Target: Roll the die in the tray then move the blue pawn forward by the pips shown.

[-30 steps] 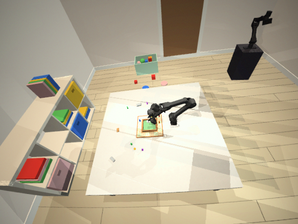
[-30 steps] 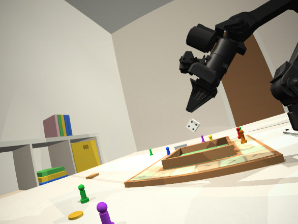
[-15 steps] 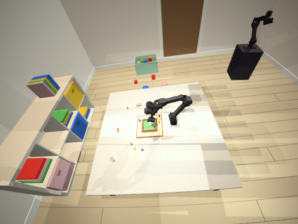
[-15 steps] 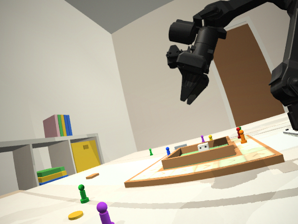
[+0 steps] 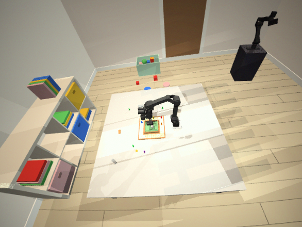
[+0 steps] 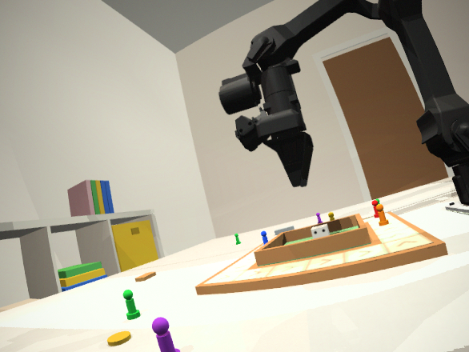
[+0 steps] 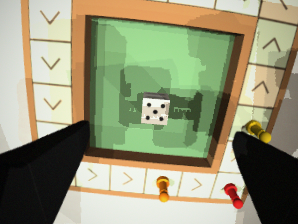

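Right now my gripper tip is 11 cm short of the blue pawn, 8 cm above it and 5 cm to the left of it. From my gripper tip the other things lie so: orange pawn: 11 cm behind, 8 cm below, 4 cm to the right; then green tray floor: 10 cm below; then white die: 8 cm below, 1 cm behind.
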